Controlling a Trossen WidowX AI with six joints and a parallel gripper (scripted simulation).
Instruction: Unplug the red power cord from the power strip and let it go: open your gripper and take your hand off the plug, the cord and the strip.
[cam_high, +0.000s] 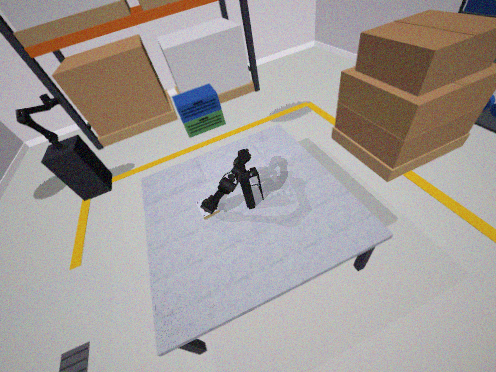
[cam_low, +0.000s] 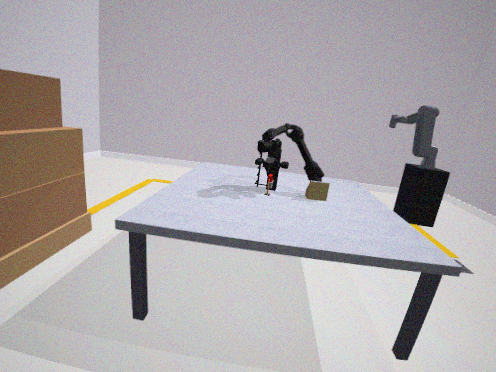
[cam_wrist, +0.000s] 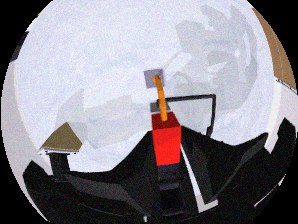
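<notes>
Now: gripper tip 3 cm to the left of the red plug. The rest, counted from my gripper tip: thin dark upright frame 10 cm to the right, 7 cm ahead, 3 cm above.
</notes>
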